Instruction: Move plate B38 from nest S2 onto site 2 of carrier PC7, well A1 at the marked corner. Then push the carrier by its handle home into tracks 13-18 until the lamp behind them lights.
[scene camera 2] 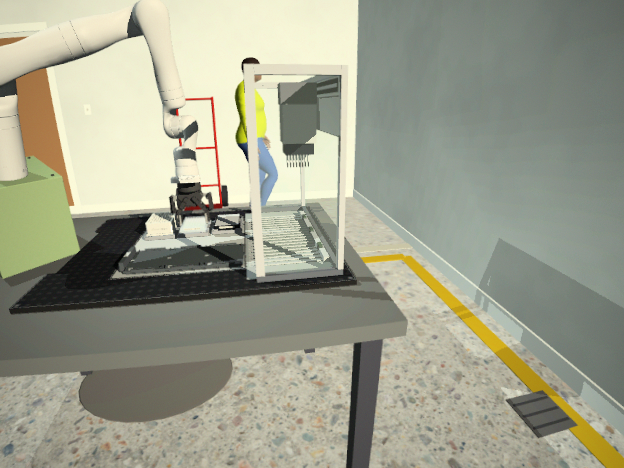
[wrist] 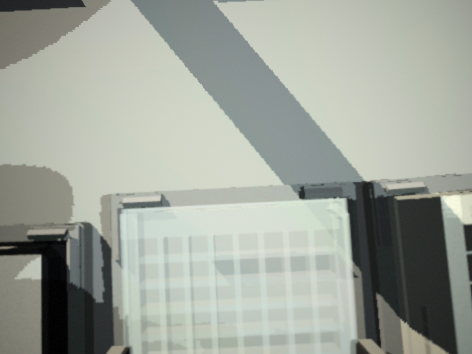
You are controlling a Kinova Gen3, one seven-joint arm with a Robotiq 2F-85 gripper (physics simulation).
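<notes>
My gripper (scene camera 2: pixel 193 216) (wrist: pixel 243 348) is shut on a clear well plate (scene camera 2: pixel 194 225) (wrist: pixel 235 270), one finger at each side. The plate is level, in or just above its nest (wrist: pixel 142 201); any gap is too small to tell. No label is readable, so neither its name nor the marked A1 corner can be told. A long, low grey tray-like piece (scene camera 2: pixel 171 256) lies in front of the row of nests in the scene view; whether it is carrier PC7 I cannot tell. The ribbed track deck (scene camera 2: pixel 284 234) lies right of it. The lamp cannot be made out.
A white-framed enclosure (scene camera 2: pixel 253 176) stands around the deck, with a dark pipetting head (scene camera 2: pixel 298 118) hanging inside. A white ridged block (scene camera 2: pixel 159 225) stands left of the held plate, and a dark nest (scene camera 2: pixel 227 221) is right of it. A person (scene camera 2: pixel 249 115) stands behind the table.
</notes>
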